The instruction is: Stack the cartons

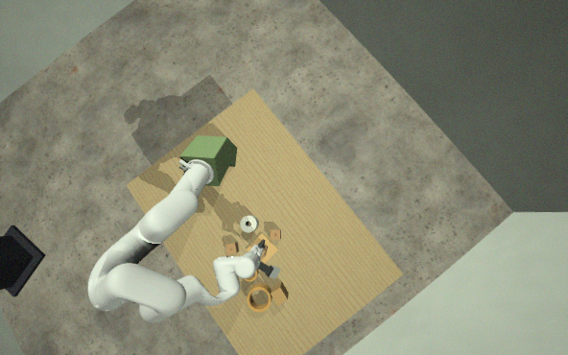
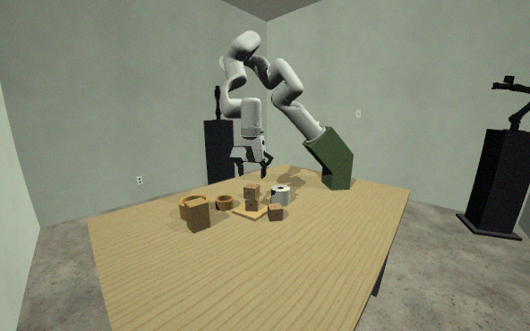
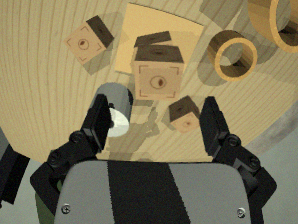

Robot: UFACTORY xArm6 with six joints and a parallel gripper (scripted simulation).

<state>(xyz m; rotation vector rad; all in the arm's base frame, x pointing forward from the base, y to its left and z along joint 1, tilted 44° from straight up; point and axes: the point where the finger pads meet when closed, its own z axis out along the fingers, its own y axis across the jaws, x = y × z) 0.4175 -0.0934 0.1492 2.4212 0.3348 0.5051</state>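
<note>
Now: the carton 13 cm behind my hand, 8 cm to the right of it and 14 cm below it. The rest, counted from my hand: square wooden board (15 cm below); small wooden ring (2 cm ahead, 13 cm to the right, 14 cm below); white paper roll (13 cm behind, 7 cm to the left, 12 cm below).
</note>
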